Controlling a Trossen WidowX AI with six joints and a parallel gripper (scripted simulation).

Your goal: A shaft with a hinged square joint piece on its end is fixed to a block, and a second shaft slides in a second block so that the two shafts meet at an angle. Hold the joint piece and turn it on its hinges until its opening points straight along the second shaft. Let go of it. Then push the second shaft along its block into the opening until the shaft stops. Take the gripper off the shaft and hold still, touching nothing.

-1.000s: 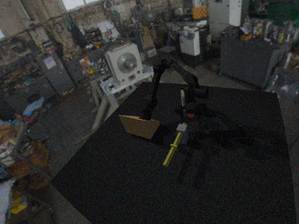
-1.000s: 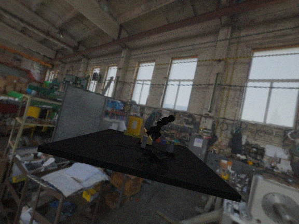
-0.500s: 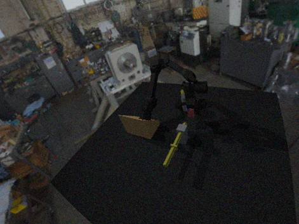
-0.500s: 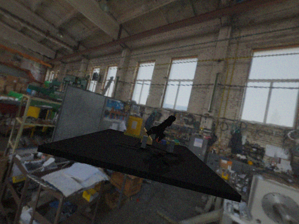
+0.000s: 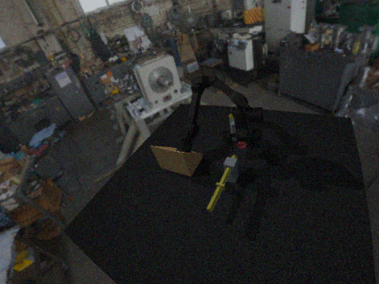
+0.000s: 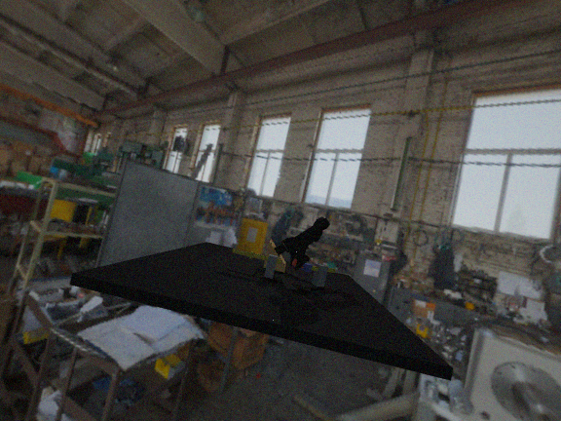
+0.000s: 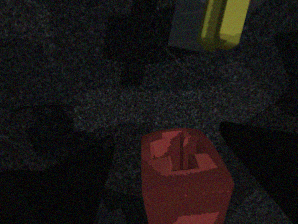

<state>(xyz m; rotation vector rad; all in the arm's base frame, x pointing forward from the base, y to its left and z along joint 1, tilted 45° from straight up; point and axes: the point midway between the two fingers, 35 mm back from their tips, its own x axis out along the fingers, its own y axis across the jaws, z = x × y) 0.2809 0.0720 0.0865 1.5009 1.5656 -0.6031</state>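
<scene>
The red square joint piece lies 10 mm behind my gripper tip, 20 mm to the left of it and 30 mm above it.
</scene>
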